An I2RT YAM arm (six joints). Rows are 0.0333 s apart.
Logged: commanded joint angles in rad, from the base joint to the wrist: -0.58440 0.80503 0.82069 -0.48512 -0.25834 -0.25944; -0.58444 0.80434 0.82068 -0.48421 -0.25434 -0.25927; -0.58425 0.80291 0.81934 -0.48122 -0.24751 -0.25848; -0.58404 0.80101 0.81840 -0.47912 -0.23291 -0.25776; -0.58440 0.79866 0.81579 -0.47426 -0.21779 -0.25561; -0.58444 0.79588 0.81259 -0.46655 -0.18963 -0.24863; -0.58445 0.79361 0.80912 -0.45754 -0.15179 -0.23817; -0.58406 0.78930 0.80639 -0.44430 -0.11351 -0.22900; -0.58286 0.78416 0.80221 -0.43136 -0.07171 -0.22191
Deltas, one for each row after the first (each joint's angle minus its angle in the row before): -0.00004 -0.00069 -0.00001 0.00091 0.00400 0.00017; 0.00019 -0.00143 -0.00134 0.00299 0.00683 0.00079; 0.00021 -0.00190 -0.00094 0.00210 0.01460 0.00072; -0.00036 -0.00235 -0.00261 0.00486 0.01512 0.00215; -0.00004 -0.00278 -0.00320 0.00771 0.02816 0.00698; -0.00001 -0.00227 -0.00347 0.00901 0.03784 0.01046; 0.00039 -0.00431 -0.00273 0.01324 0.03828 0.00917; 0.00120 -0.00514 -0.00418 0.01294 0.04180 0.00709
